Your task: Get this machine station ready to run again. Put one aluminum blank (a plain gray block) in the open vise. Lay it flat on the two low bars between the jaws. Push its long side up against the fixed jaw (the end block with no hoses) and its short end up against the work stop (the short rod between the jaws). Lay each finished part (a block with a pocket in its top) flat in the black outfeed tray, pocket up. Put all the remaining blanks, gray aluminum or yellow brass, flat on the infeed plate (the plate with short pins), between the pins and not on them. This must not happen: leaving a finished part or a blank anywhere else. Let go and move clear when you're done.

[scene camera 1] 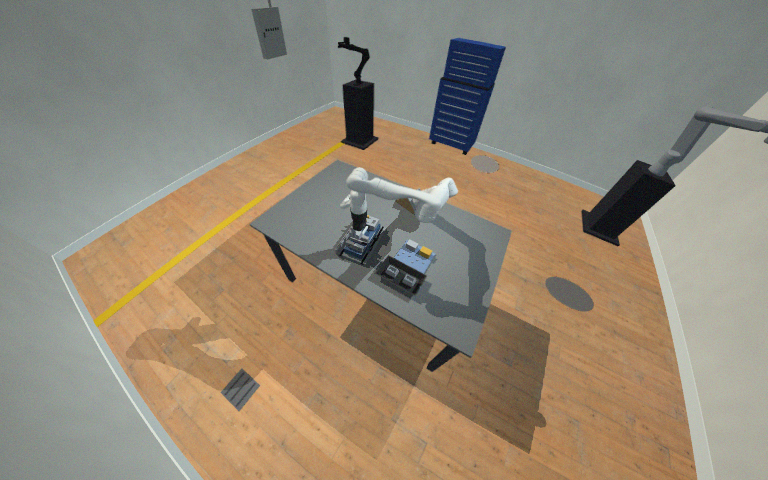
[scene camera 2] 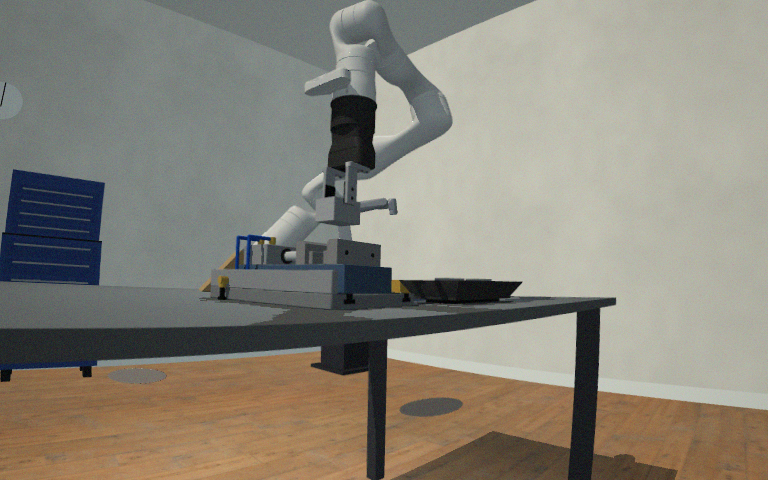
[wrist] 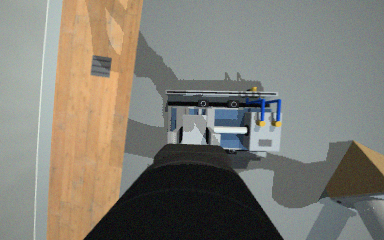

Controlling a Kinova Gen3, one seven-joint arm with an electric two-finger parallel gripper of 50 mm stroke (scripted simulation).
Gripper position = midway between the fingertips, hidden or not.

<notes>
In view: the gripper (scene camera 2: 338,205).
The gripper is seen too in the wrist view (wrist: 194,132).
</notes>
